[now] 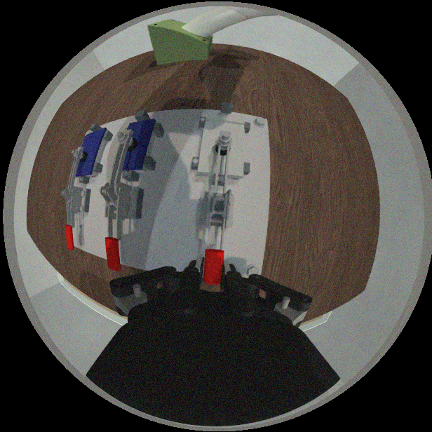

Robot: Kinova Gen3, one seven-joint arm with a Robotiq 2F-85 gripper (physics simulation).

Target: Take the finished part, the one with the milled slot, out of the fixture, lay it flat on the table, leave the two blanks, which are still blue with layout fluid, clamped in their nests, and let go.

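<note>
The finished part (pixel 236 152), a pale grey plate, lies in the right nest of the pale fixture base (pixel 252 210). The pad of the right toggle clamp (pixel 218 205) sits over it; its milled slot is hard to make out. Two blue blanks (pixel 90 155) (pixel 142 142) sit in the left and middle nests under their clamps. My gripper (pixel 211 265) is partly open, its narrowed fingers on either side of the right clamp's red handle (pixel 214 260), without a grip on it. Parts of the fingertips are hidden.
The other clamps' red handles (pixel 69 237) (pixel 113 254) stand to the left of my gripper. A green block (pixel 180 47) with a pale rounded arm stands beyond the fixture. The brown wooden table (pixel 320 190) extends to the right of the fixture base.
</note>
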